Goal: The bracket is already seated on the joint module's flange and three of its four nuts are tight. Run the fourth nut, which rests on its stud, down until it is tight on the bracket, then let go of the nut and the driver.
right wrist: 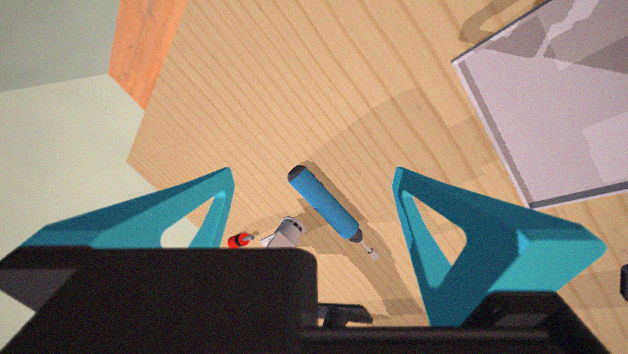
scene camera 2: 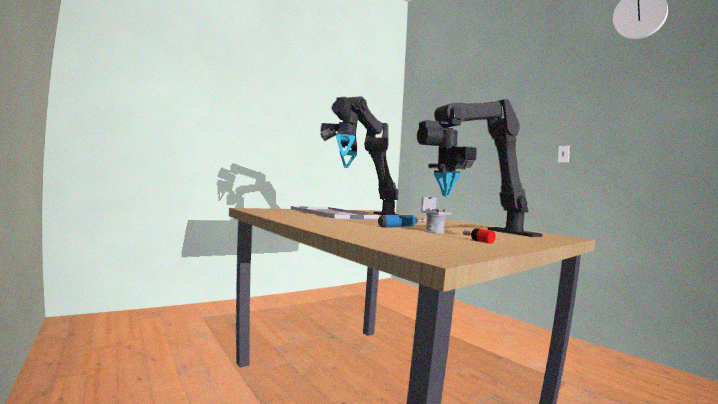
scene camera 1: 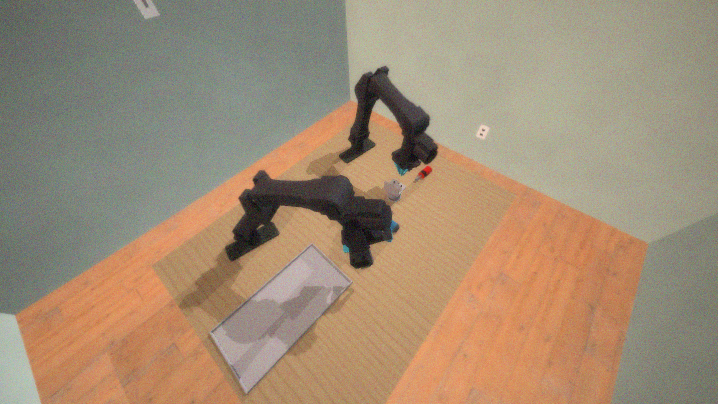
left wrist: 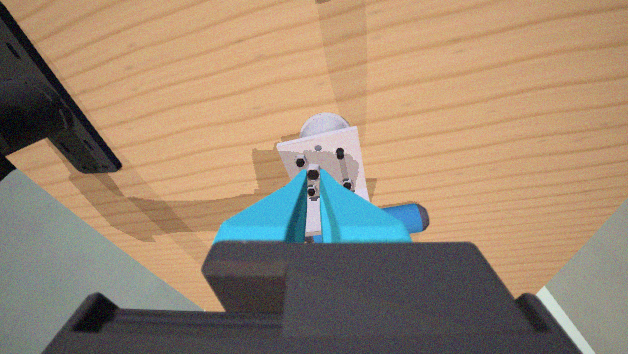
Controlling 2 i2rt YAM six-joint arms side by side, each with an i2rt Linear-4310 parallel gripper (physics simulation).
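Places are measured from the left arm's base along level axes (x ahead, y right, z down), in centimetres.
Pixels of known places: left gripper, fingertip midpoint: (scene camera 2: 445, 196) (scene camera 1: 401, 174) (left wrist: 313, 177); right gripper, fingertip midpoint: (right wrist: 313, 176) (scene camera 2: 344, 162) (scene camera 1: 375, 244); left arm's base at its link origin: (right wrist: 338, 310) (scene camera 2: 513, 233) (scene camera 1: 357, 150) (left wrist: 50, 102); right arm's base at its link origin: (scene camera 1: 253, 241).
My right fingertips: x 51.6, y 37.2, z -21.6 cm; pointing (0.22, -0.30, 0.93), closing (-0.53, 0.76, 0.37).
Observation:
For each thing: its top centre in the pictures, then the offset to it from my right fingertips.
- grey-white joint module at its top centre: (left wrist: 324, 176) (right wrist: 277, 251) (scene camera 2: 436, 209) (scene camera 1: 395, 185) dx -18.6, dy -29.9, dz +14.2 cm
- small nut at its top centre: (left wrist: 313, 175) dx -18.9, dy -33.7, dz +9.4 cm
- blue driver at its top centre: (left wrist: 343, 240) (right wrist: 333, 223) (scene camera 2: 404, 214) (scene camera 1: 373, 211) dx -16.9, dy -15.7, dz +17.5 cm
- red driver at its top centre: (scene camera 2: 478, 228) (right wrist: 238, 244) (scene camera 1: 423, 171) dx -17.8, dy -48.0, dz +18.2 cm
- shallow grey tray at its top centre: (scene camera 1: 284, 305) (scene camera 2: 331, 210) dx -10.6, dy +30.4, dz +20.0 cm
The grey-white joint module (scene camera 1: 393, 196) (scene camera 2: 435, 223) (left wrist: 325, 124) (right wrist: 290, 233) stands on the table. The pale bracket (left wrist: 332, 137) sits on top of it, with dark stud ends showing; which nuts are tight cannot be told. My left gripper (scene camera 1: 401, 173) (scene camera 2: 445, 194) (left wrist: 313, 177) points down above the bracket, clear of it, shut on a small nut (left wrist: 313, 168) at its fingertips. My right gripper (scene camera 2: 346, 165) (right wrist: 313, 176) is wide open and empty, high above the table. A blue driver (scene camera 1: 395, 227) (scene camera 2: 397, 221) (left wrist: 410, 218) (right wrist: 327, 205) lies beside the module.
A red driver (scene camera 1: 425, 172) (scene camera 2: 483, 235) (right wrist: 238, 240) lies on the module's other side. A shallow grey tray (scene camera 1: 311, 261) (right wrist: 540, 150) lies near the right arm's side of the table. The left arm's dark base (left wrist: 95, 155) shows at the left of the left wrist view.

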